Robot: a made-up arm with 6 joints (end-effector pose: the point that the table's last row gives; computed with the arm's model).
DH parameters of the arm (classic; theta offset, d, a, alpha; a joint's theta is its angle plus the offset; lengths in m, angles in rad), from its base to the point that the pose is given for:
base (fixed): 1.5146 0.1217 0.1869 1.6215
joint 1: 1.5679 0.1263 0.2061 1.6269
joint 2: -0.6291 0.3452 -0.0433 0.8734
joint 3: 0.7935 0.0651 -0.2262 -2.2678
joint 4: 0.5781 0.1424 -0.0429 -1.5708
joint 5: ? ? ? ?
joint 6: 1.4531 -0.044 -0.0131 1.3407
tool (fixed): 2.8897 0.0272 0 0
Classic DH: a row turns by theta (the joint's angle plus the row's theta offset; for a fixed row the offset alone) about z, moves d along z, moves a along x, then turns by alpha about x.
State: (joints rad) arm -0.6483 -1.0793 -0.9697 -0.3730 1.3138 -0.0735
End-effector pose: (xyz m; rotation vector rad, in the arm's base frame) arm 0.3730 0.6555 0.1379 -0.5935 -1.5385 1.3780
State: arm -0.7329 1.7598 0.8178 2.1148 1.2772 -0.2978
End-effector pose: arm -0.0644 0.5141 0.2876 0.1851 0.6371 -1.6756
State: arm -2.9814 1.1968 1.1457 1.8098 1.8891 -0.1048
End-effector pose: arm -0.1026 0.0880 -0.2059 -2.6810 -1.1041 -0.6904
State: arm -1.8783 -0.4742 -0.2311 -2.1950 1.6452 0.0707
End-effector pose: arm 0.2642 0.1344 -0.2547 2.1903 -0.0006 -0.5769
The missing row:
joint 5: -0.9194 0.1118 0.0648 0.6905
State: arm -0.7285 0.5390 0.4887 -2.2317 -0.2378 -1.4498
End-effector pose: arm 0.1223 0.3313 -0.0378 0.8795 -0.2628 1.8054
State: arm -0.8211 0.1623 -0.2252 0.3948 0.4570 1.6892
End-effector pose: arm 0.2572 0.2624 -0.0854 0.7333 -0.7025 0.4201
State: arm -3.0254 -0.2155 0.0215 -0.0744 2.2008 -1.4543
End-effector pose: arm 0.2546 -0.0304 0.1301 2.7061 0.2360 -0.1211
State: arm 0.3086 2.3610 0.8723 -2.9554 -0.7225 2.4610
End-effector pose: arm -0.0582 0.2714 0.5144 0.2289 0.7855 3.0140
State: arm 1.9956 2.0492 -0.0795 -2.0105 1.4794 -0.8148
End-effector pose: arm -0.1092 -0.1156 0.3203 -0.5872 -0.7604 1.7095
